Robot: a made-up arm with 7 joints. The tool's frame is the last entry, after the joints.
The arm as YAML. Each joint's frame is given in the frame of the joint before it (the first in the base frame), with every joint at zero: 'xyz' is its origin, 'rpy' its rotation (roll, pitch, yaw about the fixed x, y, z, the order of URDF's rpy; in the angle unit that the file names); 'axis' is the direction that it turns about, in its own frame. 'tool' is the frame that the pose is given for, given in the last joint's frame.
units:
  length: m
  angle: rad
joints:
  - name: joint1
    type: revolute
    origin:
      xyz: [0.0, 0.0, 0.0]
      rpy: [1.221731, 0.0, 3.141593]
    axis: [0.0, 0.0, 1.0]
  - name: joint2
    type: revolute
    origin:
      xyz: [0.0, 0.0, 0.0]
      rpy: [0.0, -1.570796, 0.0]
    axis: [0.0, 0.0, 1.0]
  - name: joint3
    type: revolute
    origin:
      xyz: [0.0, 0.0, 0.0]
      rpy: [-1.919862, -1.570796, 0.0]
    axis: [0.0, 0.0, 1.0]
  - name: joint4
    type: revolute
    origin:
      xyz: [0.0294, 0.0, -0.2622]
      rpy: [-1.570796, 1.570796, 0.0]
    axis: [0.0, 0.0, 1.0]
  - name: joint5
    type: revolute
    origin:
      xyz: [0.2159, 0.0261, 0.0]
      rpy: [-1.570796, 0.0, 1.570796]
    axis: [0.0, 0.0, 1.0]
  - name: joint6
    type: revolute
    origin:
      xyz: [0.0, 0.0, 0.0]
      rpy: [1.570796, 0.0, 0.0]
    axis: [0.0, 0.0, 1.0]
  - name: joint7
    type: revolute
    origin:
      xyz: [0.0, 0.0, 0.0]
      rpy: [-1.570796, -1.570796, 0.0]
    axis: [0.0, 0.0, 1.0]
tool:
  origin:
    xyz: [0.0, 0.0, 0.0]
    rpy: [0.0, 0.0, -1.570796]
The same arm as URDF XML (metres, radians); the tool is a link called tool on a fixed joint. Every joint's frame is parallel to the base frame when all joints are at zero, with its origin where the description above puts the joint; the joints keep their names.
<robot name="arm">
<link name="base_link"/>
<link name="link1"/>
<link name="link2"/>
<link name="link3"/>
<link name="link4"/>
<link name="link5"/>
<link name="link6"/>
<link name="link7"/>
<link name="tool"/>
<joint name="joint1" type="continuous"><parent link="base_link"/><child link="link1"/><origin xyz="0 0 0"/><axis xyz="0 0.9397 0.342"/></joint>
<joint name="joint2" type="continuous"><parent link="link1"/><child link="link2"/><origin xyz="0 0 0"/><axis xyz="1 0 0"/></joint>
<joint name="joint3" type="continuous"><parent link="link2"/><child link="link3"/><origin xyz="0 0 0"/><axis xyz="0 0 1"/></joint>
<joint name="joint4" type="continuous"><parent link="link3"/><child link="link4"/><origin xyz="0.0294 0 -0.2622"/><axis xyz="0 1 0"/></joint>
<joint name="joint5" type="continuous"><parent link="link4"/><child link="link5"/><origin xyz="-0.0261 0 -0.2159"/><axis xyz="0 0 1"/></joint>
<joint name="joint6" type="continuous"><parent link="link5"/><child link="link6"/><origin xyz="0 0 0"/><axis xyz="0 1 0"/></joint>
<joint name="joint7" type="continuous"><parent link="link6"/><child link="link7"/><origin xyz="0 0 0"/><axis xyz="0 0 1"/></joint>
<joint name="tool_fixed" type="fixed"><parent link="link7"/><child link="tool"/><origin xyz="0 0 0" rpy="0 0 0"/></joint>
</robot>

